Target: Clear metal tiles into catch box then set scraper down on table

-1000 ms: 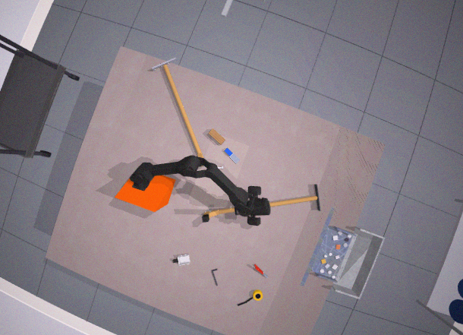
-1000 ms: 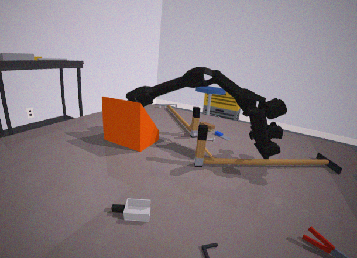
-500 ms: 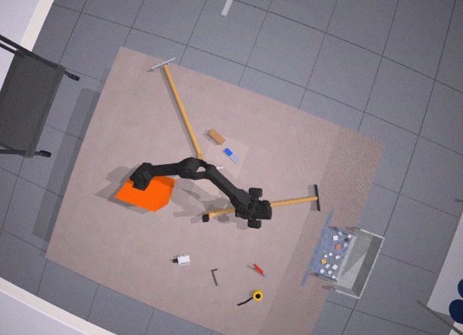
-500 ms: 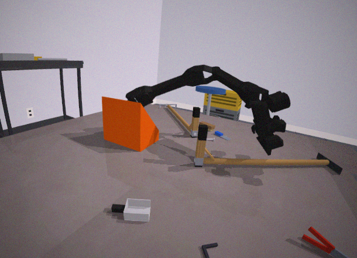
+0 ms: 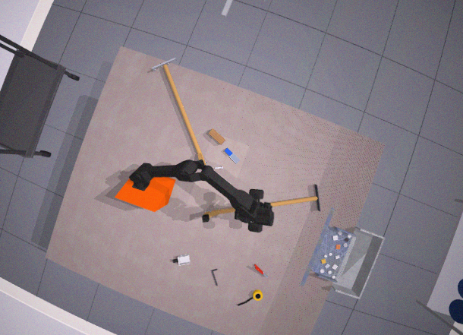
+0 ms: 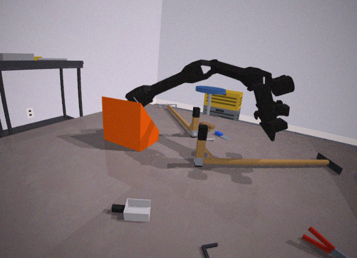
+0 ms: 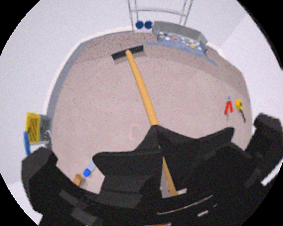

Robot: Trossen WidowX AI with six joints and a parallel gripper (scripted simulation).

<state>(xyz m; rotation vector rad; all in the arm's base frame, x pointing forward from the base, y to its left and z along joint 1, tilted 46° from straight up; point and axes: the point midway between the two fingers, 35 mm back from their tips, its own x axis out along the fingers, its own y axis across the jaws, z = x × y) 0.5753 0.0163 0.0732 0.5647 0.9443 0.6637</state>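
Right now the long scraper is 4 cm below my gripper tip, 2 cm ahead of it and 1 cm to the right of it. Also, from my gripper tip: wooden block 31 cm behind, 27 cm to the left, 9 cm below; then blue tool 21 cm behind, 20 cm to the left, 10 cm below; then hex key 44 cm to the right, 11 cm behind, 10 cm below.
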